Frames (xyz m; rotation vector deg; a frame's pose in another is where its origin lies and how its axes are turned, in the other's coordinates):
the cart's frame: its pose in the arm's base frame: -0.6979 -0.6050 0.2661 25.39 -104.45 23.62
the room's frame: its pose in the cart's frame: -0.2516 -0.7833 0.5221 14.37 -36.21 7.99
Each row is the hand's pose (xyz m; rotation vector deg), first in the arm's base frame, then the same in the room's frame.
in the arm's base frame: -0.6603 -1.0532 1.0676 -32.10 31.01 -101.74
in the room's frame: 0.5219 -0.0029 -1.1194 125.90 -66.73 27.09
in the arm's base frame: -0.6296 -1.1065 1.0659 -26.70 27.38 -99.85
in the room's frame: 0.5154 -0.0605 -1.0988 128.35 -70.03 32.88
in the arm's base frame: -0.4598 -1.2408 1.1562 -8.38 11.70 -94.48
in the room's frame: 0.4871 -0.2877 -1.1499 139.36 -78.28 54.09
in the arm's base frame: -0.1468 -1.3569 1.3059 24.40 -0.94 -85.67
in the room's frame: 0.3827 -0.6016 -1.3061 -126.26 72.86 -89.27
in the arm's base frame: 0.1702 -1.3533 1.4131 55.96 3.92 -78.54
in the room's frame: 0.2115 -0.8141 -1.4998 -99.68 59.18 -120.88
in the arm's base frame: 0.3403 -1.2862 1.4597 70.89 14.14 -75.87
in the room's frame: 0.0921 -0.8754 -1.6326 -87.07 52.88 -140.07
